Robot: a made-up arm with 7 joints. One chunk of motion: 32 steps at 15 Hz.
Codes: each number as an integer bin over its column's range. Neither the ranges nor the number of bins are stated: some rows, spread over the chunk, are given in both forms.
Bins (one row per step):
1: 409 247 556 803 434 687
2: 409 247 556 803 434 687
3: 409 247 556 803 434 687
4: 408 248 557 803 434 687
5: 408 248 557 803 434 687
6: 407 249 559 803 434 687
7: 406 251 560 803 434 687
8: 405 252 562 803 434 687
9: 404 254 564 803 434 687
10: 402 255 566 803 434 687
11: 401 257 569 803 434 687
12: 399 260 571 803 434 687
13: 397 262 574 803 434 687
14: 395 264 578 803 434 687
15: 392 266 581 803 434 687
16: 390 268 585 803 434 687
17: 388 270 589 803 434 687
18: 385 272 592 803 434 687
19: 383 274 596 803 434 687
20: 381 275 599 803 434 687
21: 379 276 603 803 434 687
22: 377 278 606 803 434 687
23: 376 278 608 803 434 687
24: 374 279 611 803 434 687
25: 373 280 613 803 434 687
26: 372 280 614 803 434 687
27: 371 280 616 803 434 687
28: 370 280 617 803 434 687
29: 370 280 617 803 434 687
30: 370 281 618 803 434 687
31: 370 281 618 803 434 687
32: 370 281 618 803 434 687
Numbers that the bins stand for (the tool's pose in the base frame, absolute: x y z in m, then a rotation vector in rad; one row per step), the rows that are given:
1: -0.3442 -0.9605 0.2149 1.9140 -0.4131 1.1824
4: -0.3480 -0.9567 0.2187 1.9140 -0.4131 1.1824
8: -0.3595 -0.9414 0.2377 1.9140 -0.4131 1.1824
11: -0.3747 -0.9224 0.2644 1.9140 -0.4131 1.1824
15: -0.4089 -0.8882 0.3100 1.9140 -0.4131 1.1824
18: -0.4355 -0.8654 0.3519 1.9140 -0.4131 1.1824
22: -0.4660 -0.8425 0.4051 1.9140 -0.4131 1.1824
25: -0.4812 -0.8349 0.4317 1.9140 -0.4131 1.1824
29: -0.4926 -0.8349 0.4469 1.9140 -0.4131 1.1824
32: -0.4926 -0.8311 0.4508 1.9140 -0.4131 1.1824
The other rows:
2: -0.3442 -0.9605 0.2149 1.9140 -0.4131 1.1824
3: -0.3442 -0.9605 0.2149 1.9140 -0.4131 1.1824
5: -0.3480 -0.9567 0.2187 1.9140 -0.4131 1.1824
6: -0.3519 -0.9529 0.2263 1.9140 -0.4131 1.1824
7: -0.3557 -0.9452 0.2301 1.9140 -0.4131 1.1824
9: -0.3633 -0.9338 0.2453 1.9140 -0.4131 1.1824
10: -0.3709 -0.9300 0.2530 1.9140 -0.4131 1.1824
12: -0.3823 -0.9110 0.2720 1.9140 -0.4131 1.1824
13: -0.3899 -0.9034 0.2834 1.9140 -0.4131 1.1824
14: -0.3975 -0.8958 0.2986 1.9140 -0.4131 1.1824
16: -0.4165 -0.8806 0.3252 1.9140 -0.4131 1.1824
17: -0.4241 -0.8730 0.3404 1.9140 -0.4131 1.1824
19: -0.4431 -0.8578 0.3671 1.9140 -0.4131 1.1824
20: -0.4508 -0.8540 0.3785 1.9140 -0.4131 1.1824
21: -0.4584 -0.8502 0.3937 1.9140 -0.4131 1.1824
23: -0.4698 -0.8425 0.4127 1.9140 -0.4131 1.1824
24: -0.4774 -0.8387 0.4241 1.9140 -0.4131 1.1824
26: -0.4850 -0.8349 0.4355 1.9140 -0.4131 1.1824
27: -0.4888 -0.8349 0.4431 1.9140 -0.4131 1.1824
28: -0.4926 -0.8349 0.4469 1.9140 -0.4131 1.1824
30: -0.4926 -0.8311 0.4508 1.9140 -0.4131 1.1824
31: -0.4926 -0.8311 0.4508 1.9140 -0.4131 1.1824

